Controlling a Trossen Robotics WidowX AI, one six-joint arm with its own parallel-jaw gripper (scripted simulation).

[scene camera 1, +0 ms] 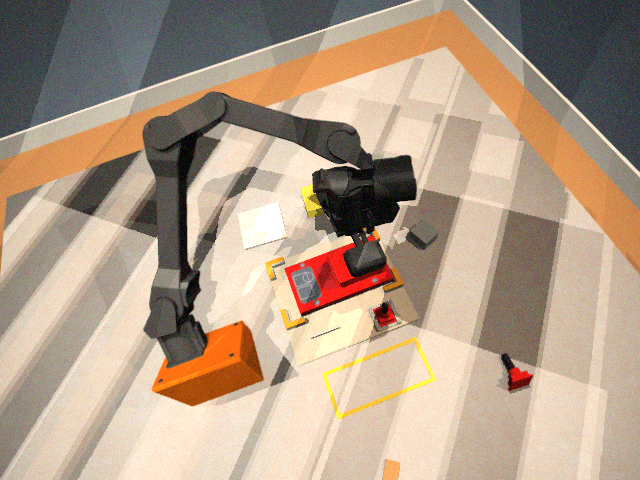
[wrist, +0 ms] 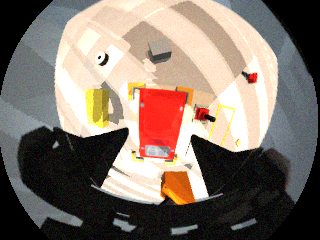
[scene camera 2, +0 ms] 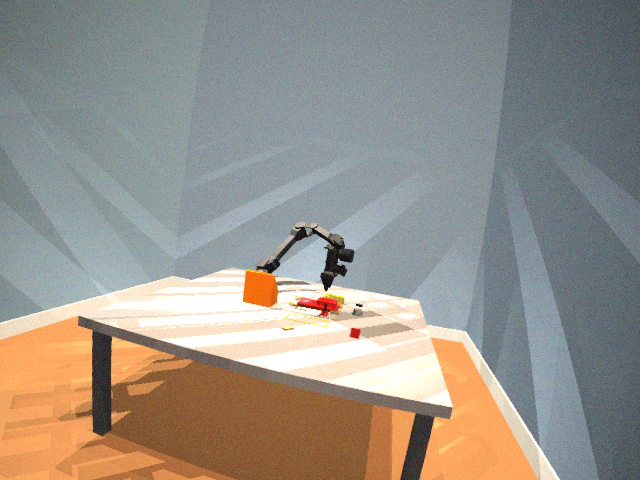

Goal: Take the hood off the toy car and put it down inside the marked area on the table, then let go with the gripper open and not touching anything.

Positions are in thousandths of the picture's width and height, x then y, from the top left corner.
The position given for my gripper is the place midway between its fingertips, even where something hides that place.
My gripper (scene camera 1: 549,516) is open, holding nothing. I also see a white tile (scene camera 1: 410,470) and a yellow block (wrist: 305,419).
My gripper also shows in the wrist view (wrist: 502,560).
